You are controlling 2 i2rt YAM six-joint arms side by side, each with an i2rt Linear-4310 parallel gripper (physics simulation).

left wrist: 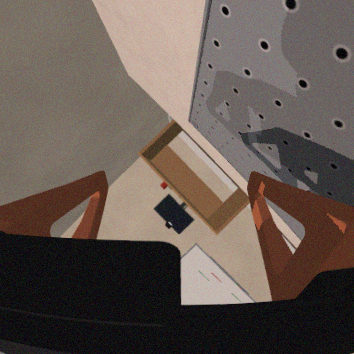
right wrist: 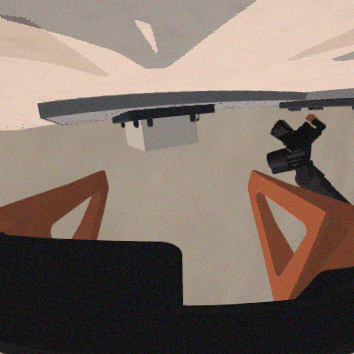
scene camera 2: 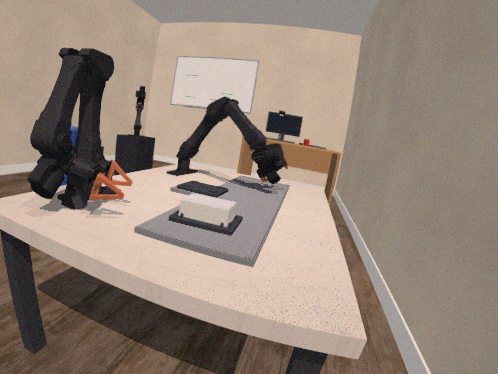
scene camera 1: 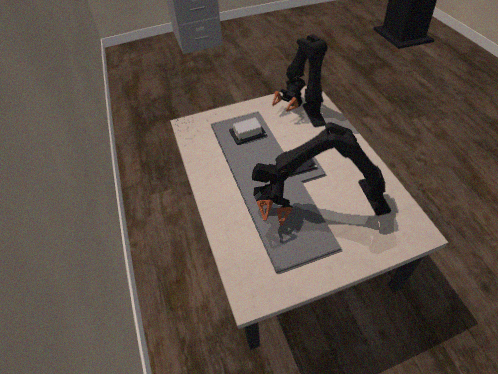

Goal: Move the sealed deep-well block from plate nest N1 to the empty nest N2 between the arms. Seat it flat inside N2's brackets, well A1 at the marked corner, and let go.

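Note:
The white deep-well block sits in the black nest N1. The black nest N2 lies farther along in scene camera 2; in scene camera 1 my left arm partly covers nest N2. Its marked corner is too small to tell. My right gripper is open and empty, beside the plate and apart from the block. My left gripper is open and empty above the plate, far from the block; its fingers are mostly hidden in scene camera 2.
The grey perforated plate bears both nests on the pale table. My left arm arches over the plate near N2. A cabinet and a black pedestal stand beyond the table.

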